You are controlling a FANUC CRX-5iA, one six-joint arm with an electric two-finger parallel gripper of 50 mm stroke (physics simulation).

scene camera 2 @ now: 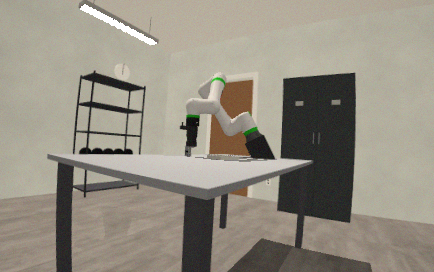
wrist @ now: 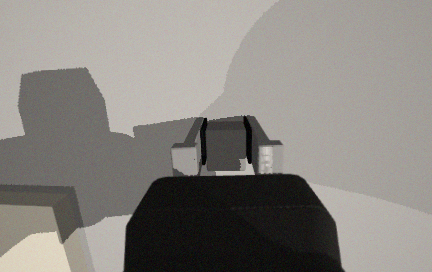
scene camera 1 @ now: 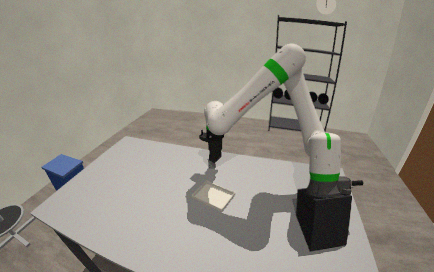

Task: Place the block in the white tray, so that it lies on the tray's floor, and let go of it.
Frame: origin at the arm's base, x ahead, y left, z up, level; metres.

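Seen in the pictures: gripper, between the fingertips: (scene camera 2: 187, 155) (wrist: 225, 131) (scene camera 1: 211, 166); arm's base, origin of its link: (scene camera 2: 254, 139) (scene camera 1: 323, 192).
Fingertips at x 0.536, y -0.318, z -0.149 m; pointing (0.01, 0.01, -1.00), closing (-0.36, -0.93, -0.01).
Note:
Offsets run from my fingertips to a thing's top centre. Level surfaces: height alone.
The small grey block @(dy +0.003, dx -0.007, dz +0.023 m) (wrist: 226, 147) is between the two finger pads in the wrist view. My gripper (scene camera 1: 212, 163) (scene camera 2: 188, 151) (wrist: 225, 131) is shut on it and points straight down, low at the table top. The frames do not clearly show whether the block touches the table. The white tray @(dy +0.240, dx -0.052, dz +0.016 m) (scene camera 1: 220, 196) (scene camera 2: 227, 157) (wrist: 30, 196) looks cream and shallow, and its floor is bare where it shows. It lies beside the gripper, nearer the camera in scene camera 1, and at the lower left in the wrist view. The block is too small to make out in the scene views.
The light grey table @(dz -0.004 m) (scene camera 1: 115, 185) (scene camera 2: 150, 168) carries the tray and the arm's black base (scene camera 1: 324, 220) (scene camera 2: 260, 146), right of the tray in scene camera 1. A blue bin (scene camera 1: 62, 165) stands beyond the table's left edge. A dark cabinet (scene camera 2: 317, 165) stands behind the table.

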